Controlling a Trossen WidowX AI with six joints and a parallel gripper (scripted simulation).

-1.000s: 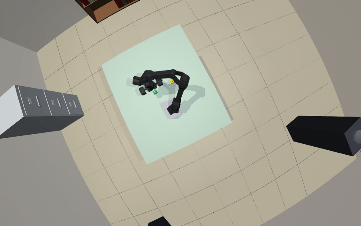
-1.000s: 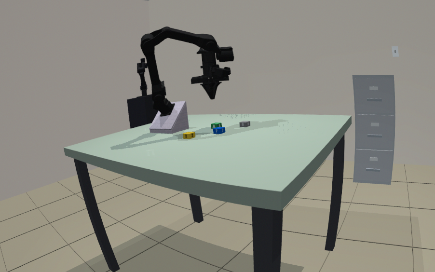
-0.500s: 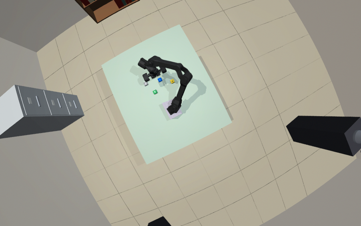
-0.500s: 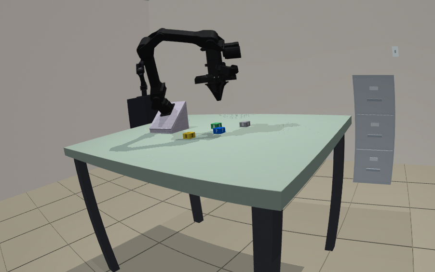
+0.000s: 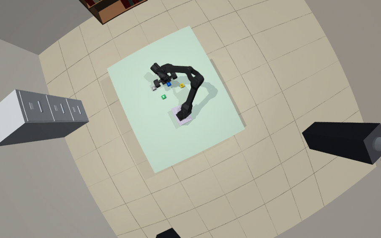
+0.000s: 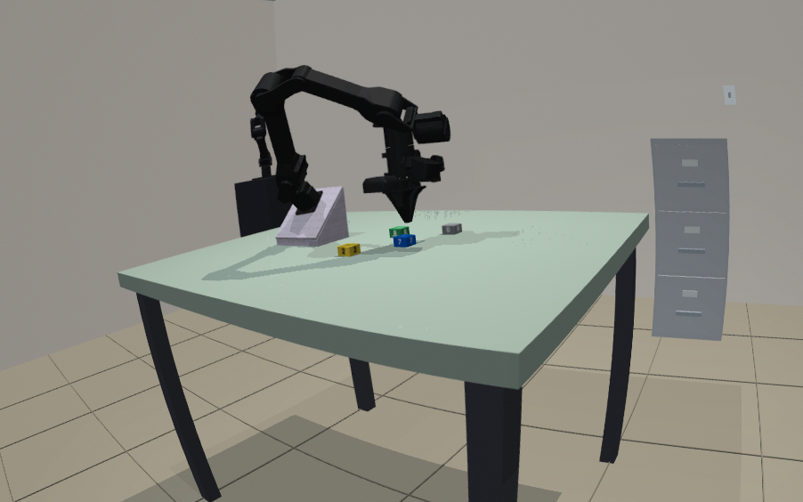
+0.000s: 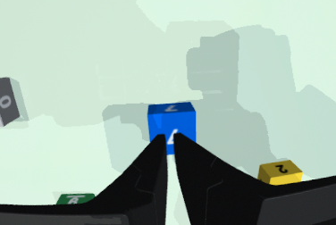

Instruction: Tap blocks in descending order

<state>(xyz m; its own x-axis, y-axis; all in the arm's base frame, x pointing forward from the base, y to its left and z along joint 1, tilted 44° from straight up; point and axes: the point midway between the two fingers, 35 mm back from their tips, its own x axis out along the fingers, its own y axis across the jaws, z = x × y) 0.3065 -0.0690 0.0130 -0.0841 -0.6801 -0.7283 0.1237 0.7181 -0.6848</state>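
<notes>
My gripper tip is 1 cm past the blue block marked 7 and 4 cm above it. From my gripper tip the other things lie so: grey block marked 0 (3 cm ahead, 13 cm to the left, 4 cm below); then green block (8 cm behind, 10 cm to the left, 4 cm below); then yellow block marked 2 (9 cm behind, 9 cm to the right, 4 cm below).
</notes>
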